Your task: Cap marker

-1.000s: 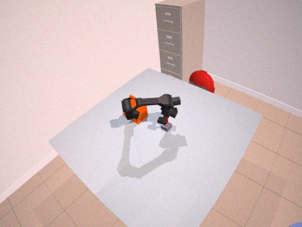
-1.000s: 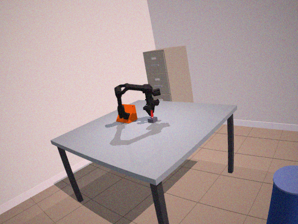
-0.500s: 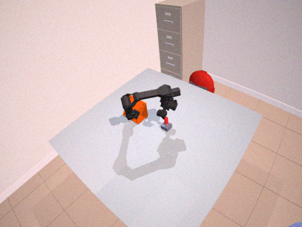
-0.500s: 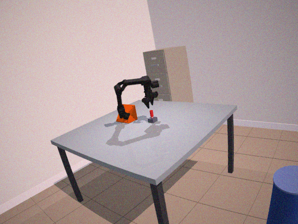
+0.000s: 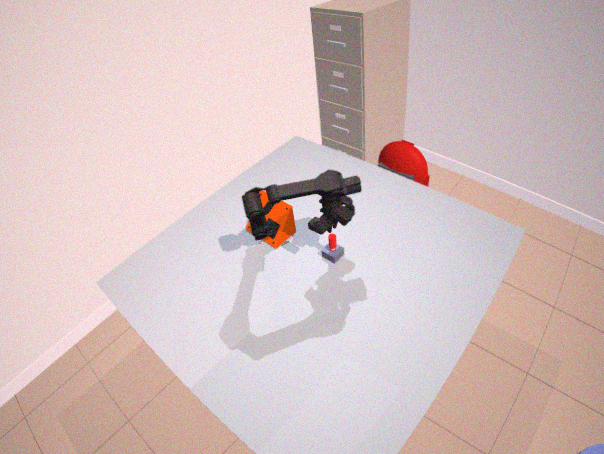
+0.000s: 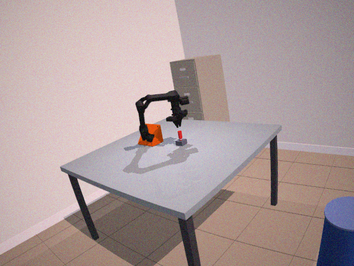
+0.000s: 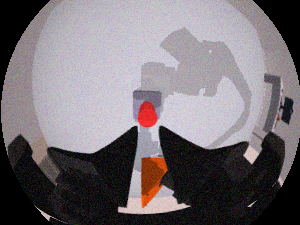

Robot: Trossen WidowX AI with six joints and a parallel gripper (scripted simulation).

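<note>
The red cap lies 60 mm below my gripper tip.
</note>
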